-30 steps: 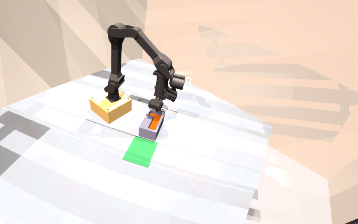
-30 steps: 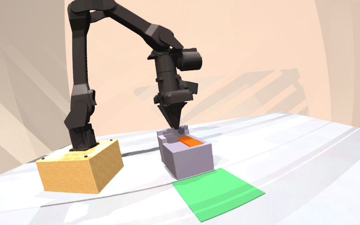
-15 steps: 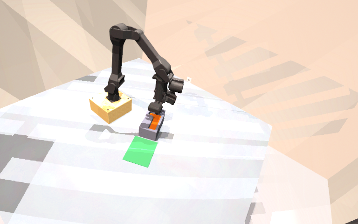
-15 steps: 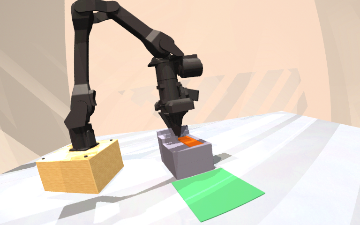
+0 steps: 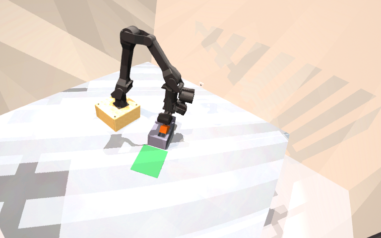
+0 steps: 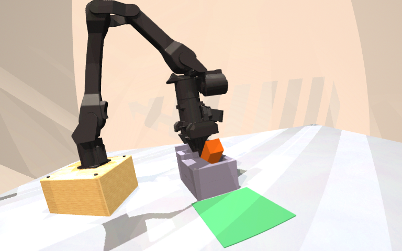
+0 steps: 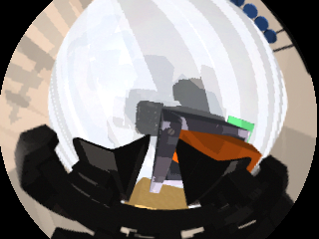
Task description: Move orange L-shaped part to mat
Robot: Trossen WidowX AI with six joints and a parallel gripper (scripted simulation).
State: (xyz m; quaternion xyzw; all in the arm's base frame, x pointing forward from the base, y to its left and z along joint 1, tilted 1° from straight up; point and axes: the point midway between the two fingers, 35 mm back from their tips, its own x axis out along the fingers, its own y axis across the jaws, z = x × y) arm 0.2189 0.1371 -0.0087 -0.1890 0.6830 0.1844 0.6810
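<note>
Now: the orange L-shaped part 2 cm ahead of my gripper tip, 5 cm to the right of it and 1 cm above it. Round my gripper tip: green mat 11 cm ahead, 20 cm to the right, 6 cm below.
</note>
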